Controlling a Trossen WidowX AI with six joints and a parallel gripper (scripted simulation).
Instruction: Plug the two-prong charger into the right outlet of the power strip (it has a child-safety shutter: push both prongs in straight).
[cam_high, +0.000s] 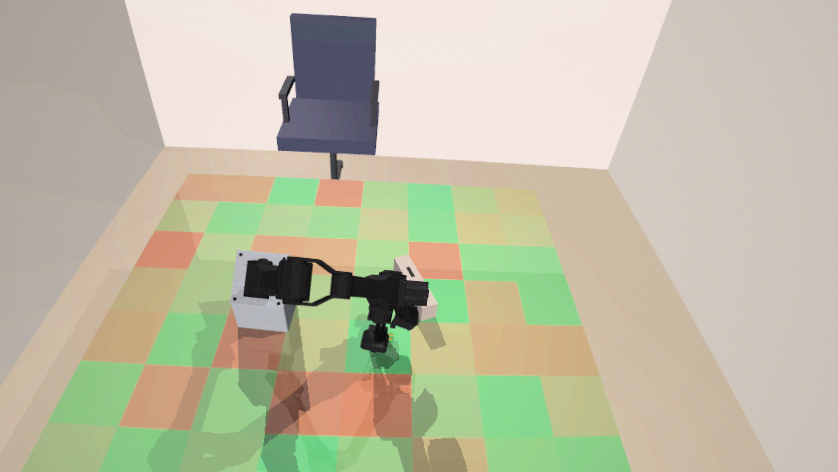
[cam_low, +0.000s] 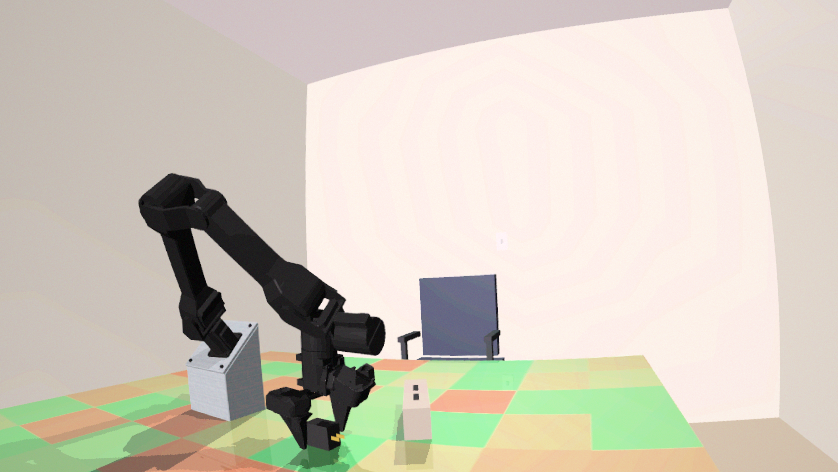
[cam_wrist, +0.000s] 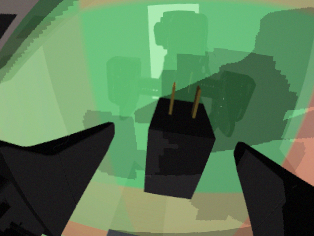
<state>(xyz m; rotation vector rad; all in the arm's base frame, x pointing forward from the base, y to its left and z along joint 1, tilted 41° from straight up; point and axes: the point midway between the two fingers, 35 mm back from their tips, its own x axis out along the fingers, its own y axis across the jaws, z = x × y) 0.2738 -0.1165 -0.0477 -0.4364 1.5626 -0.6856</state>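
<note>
Right now the black two-prong charger is 20 mm ahead of my gripper tip and 10 mm above it.
</note>
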